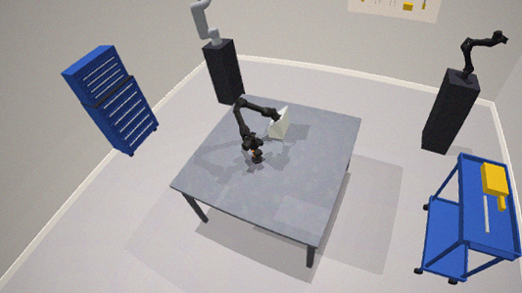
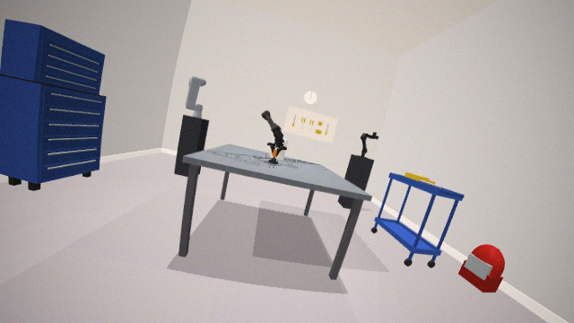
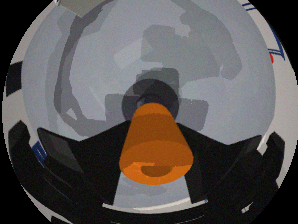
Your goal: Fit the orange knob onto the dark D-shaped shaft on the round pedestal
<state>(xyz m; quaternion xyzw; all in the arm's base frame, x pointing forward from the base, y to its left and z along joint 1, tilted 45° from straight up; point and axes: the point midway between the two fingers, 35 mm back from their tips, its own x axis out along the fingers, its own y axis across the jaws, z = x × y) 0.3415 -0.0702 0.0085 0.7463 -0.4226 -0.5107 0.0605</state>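
Now: the orange knob 2 cm above my gripper tip. The rest, counted from my gripper tip: dark round pedestal (4 cm below).
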